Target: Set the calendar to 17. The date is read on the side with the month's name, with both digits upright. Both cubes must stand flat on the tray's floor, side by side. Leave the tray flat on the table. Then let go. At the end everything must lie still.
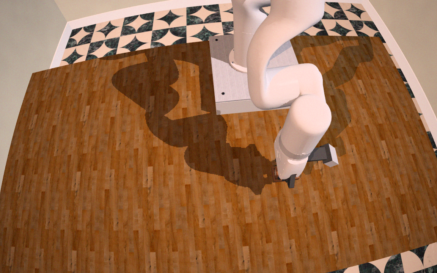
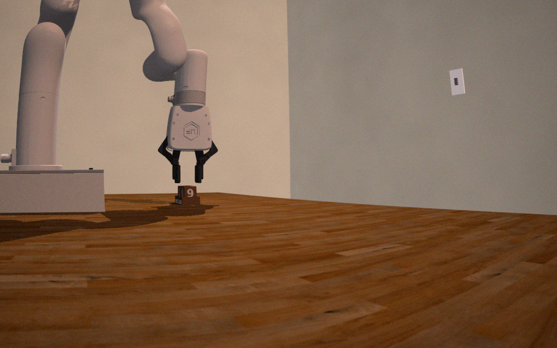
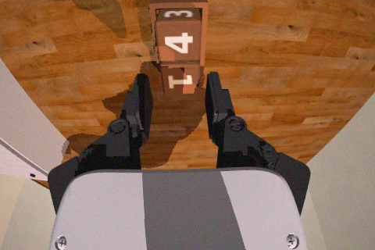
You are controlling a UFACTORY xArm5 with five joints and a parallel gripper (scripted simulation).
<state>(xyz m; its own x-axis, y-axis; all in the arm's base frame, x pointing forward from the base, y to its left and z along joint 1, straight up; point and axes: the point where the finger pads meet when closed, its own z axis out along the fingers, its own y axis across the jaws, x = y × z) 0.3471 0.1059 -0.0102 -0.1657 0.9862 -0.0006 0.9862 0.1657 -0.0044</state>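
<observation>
The brown tray is 60 mm below my hand and 20 mm to the left of it.
</observation>
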